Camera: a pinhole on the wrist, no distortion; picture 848 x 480 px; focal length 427.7 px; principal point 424.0 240.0 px. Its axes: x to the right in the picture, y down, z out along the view. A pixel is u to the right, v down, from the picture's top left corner.
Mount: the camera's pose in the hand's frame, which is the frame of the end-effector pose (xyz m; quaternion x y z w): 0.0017 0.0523 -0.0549 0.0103 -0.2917 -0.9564 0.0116
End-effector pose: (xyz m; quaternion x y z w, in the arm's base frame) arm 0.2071 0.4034 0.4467 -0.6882 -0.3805 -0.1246 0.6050
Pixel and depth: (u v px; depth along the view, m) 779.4 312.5 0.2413
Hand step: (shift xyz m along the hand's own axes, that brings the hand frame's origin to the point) -0.2044 0.1473 0.1655
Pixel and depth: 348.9 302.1 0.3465
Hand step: 0.0542 0.2055 0.2614
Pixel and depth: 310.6 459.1 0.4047
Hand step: 0.1016 0.1090 0.3980
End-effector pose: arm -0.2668 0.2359 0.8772 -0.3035 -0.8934 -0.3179 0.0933
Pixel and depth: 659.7 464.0 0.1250
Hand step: -0.0694 0.0658 0.0845
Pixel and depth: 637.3 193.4 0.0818
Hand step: -0.0414 0.1042 0.0075
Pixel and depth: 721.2 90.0 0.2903
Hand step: -0.2093 0.2930 0.1265
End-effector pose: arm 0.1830 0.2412 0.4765 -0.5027 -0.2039 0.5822 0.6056
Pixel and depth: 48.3 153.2 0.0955
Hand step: 0.0827 0.1240 0.0146
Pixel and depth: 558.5 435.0 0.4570
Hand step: -0.1507 0.1303 0.4387
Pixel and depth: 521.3 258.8 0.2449
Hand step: -0.0603 0.1784 0.1536
